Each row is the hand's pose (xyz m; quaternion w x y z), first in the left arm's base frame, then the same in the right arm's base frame.
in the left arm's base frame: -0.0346 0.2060 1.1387 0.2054 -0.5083 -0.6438 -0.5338
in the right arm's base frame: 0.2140 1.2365 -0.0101 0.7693 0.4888 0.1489 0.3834
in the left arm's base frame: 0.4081 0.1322 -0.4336 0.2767 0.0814 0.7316 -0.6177
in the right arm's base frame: -0.2414 -0.3156 -0.2497 0.0210 0.7591 -0.1007 -0.6428
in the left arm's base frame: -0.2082 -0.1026 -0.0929 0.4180 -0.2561 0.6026 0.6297
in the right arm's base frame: -0.1084 0.2301 -0.7350 0.8162 -0.0862 0.4341 -0.3713
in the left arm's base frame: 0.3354 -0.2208 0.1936 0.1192 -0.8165 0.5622 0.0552
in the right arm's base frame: -0.4419 0.3791 -0.2269 0.0807 0.0262 0.7777 -0.6229
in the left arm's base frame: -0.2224 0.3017 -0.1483 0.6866 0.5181 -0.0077 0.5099
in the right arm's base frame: 0.2430 0.0731 -0.5988 0.8043 -0.2600 -0.5309 -0.0600
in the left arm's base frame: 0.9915 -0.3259 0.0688 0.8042 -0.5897 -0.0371 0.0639
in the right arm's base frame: -0.8648 0.1142 0.2292 0.1528 -0.5477 0.0660 -0.8200
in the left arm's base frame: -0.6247 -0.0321 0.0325 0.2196 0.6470 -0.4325 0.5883
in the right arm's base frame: 0.1685 0.4399 -1.0061 0.5252 -0.4038 -0.5507 0.5078
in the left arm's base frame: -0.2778 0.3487 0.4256 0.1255 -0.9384 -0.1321 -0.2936
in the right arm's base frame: 0.3753 0.6053 -0.4147 0.5297 0.3688 -0.4790 0.5949
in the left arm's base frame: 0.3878 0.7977 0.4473 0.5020 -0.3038 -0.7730 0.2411
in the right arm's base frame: 0.4451 0.3228 0.3339 0.0820 0.9555 0.2337 0.1606
